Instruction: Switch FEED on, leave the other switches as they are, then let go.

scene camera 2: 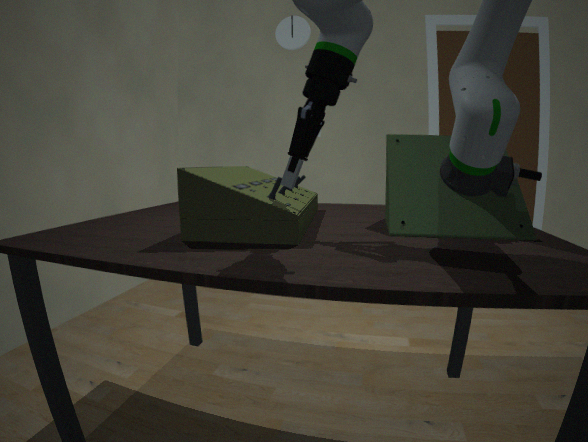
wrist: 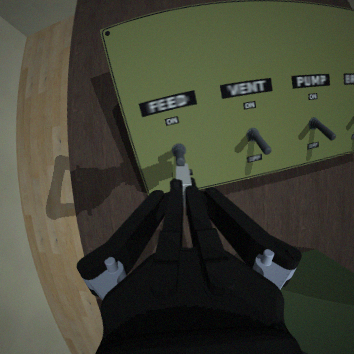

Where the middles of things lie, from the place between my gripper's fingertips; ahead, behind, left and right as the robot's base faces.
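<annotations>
Taking the sloped yellow-green switch box (scene camera 2: 233,204) as my reference, I find my gripper 140 mm short of it, 150 mm to the left of it and 30 mm above it.
</annotations>
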